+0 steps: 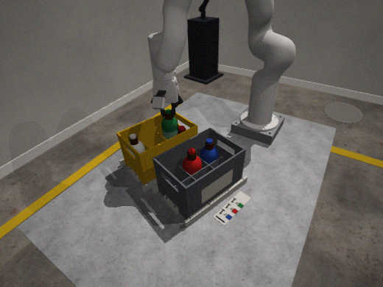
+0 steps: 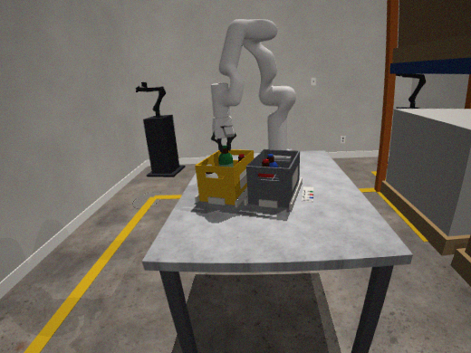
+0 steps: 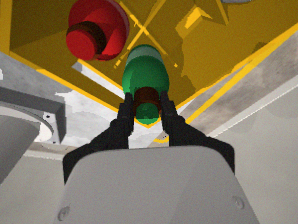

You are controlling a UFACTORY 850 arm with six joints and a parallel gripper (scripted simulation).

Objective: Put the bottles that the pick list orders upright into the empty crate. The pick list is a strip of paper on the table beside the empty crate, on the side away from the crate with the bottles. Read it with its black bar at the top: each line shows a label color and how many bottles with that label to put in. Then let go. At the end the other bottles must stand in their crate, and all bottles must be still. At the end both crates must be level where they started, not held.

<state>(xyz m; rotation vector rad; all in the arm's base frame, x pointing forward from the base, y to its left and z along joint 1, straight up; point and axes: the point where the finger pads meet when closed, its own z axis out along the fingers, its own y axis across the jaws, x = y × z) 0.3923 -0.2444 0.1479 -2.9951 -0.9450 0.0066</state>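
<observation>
Now: the green-label bottle 7 cm below my hand. Round my hand: white-label bottle (17 cm ahead, 11 cm below, 3 cm to the right); then blue-label bottle (23 cm to the left, 11 cm below, 1 cm ahead); then yellow crate (12 cm below, 9 cm ahead, 3 cm to the left).
</observation>
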